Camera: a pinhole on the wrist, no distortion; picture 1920 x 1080 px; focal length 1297.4 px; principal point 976.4 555.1 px. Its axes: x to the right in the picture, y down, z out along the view. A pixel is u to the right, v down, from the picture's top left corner.
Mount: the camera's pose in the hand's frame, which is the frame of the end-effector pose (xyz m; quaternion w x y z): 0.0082 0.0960 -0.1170 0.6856 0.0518 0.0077 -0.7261
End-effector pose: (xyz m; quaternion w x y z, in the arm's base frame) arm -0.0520 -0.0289 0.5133 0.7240 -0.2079 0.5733 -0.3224
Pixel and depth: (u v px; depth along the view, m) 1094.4 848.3 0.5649
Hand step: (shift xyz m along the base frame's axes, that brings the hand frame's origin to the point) 0.4428 -0.1050 0.0541
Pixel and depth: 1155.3 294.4 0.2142
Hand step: 0.0927 0.0655 0.0236
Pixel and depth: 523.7 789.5 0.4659
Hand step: 0.4108 0.0763 -0.0995
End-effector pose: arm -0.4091 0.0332 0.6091 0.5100 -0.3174 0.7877 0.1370
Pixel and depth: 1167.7 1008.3 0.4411
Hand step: 0.2060 0.1180 -0.2578
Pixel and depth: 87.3 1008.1 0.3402
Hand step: -0.0420 0.3147 -0.2459
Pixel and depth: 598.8 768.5 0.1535
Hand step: -0.0586 0.1089 -0.0548
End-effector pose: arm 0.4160 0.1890 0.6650 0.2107 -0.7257 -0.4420 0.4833
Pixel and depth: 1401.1 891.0 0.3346
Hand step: -0.1983 0.0546 -0.0949
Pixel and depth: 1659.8 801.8 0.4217
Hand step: -0.3209 0.0918 -0.0325
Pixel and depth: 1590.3 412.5 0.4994
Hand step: -0.4066 -0.0287 0.0188
